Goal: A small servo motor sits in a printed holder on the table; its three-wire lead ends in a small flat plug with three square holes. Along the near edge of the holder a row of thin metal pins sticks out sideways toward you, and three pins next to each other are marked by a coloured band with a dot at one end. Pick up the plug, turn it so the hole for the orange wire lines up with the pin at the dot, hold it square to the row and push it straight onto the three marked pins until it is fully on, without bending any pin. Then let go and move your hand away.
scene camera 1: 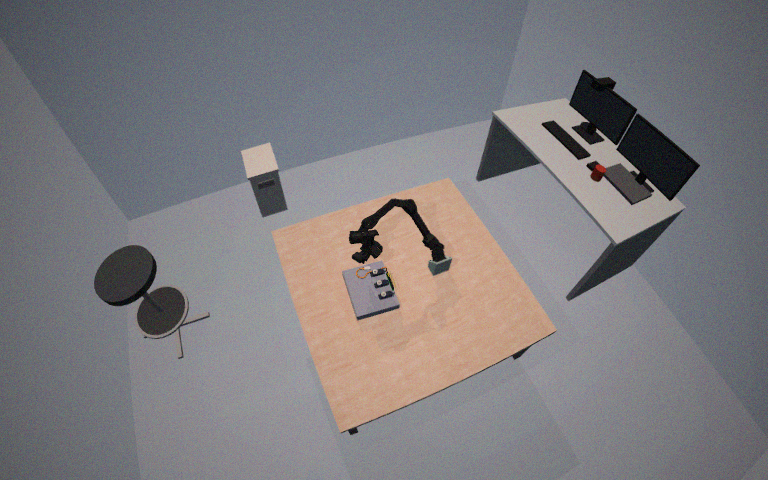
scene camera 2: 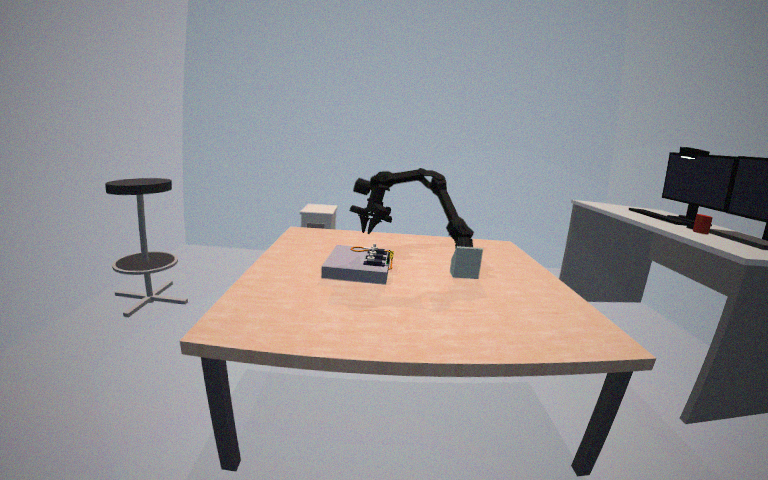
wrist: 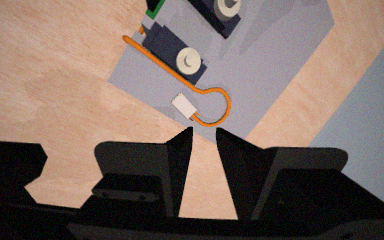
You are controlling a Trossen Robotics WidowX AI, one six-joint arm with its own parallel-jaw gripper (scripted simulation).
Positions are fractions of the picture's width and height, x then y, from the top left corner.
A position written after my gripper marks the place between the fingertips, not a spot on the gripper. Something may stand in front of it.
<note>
In view: my gripper (wrist: 0.53,0.55) and a grey printed holder (scene camera 1: 0.47,0.62).
The grey printed holder also shows in scene camera 2 (scene camera 2: 0.45,0.55) and in the wrist view (wrist: 0.66,0.27).
</note>
